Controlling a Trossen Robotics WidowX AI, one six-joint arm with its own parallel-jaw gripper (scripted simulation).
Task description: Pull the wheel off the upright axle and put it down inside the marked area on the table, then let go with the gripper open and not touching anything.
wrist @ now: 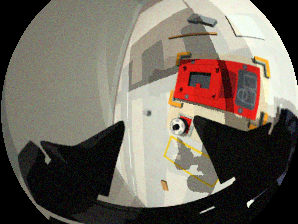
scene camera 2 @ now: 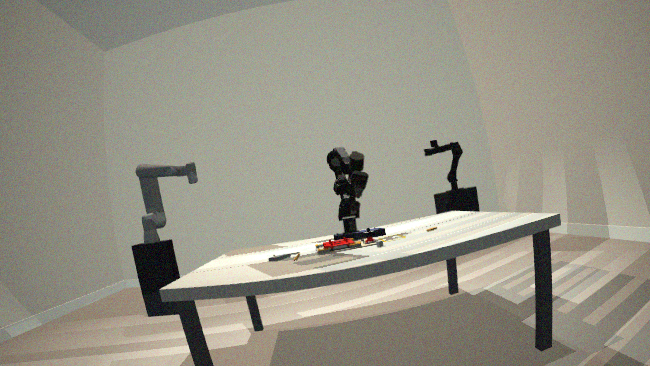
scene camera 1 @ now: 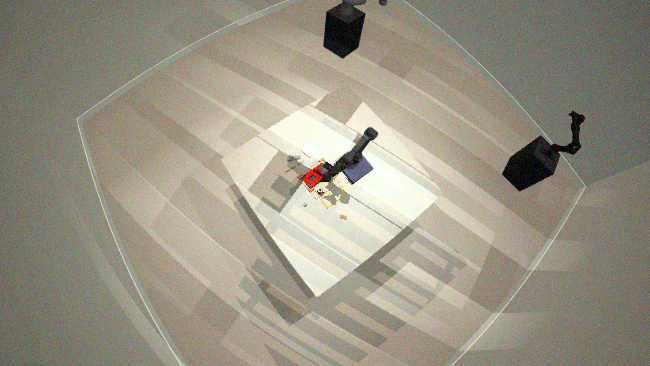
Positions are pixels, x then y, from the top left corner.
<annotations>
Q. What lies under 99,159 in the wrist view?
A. My gripper.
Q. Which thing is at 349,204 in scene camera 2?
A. My gripper.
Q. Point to a red plate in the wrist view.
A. At 233,87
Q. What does my gripper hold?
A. Nothing.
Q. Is my gripper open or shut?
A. Open.
</annotations>
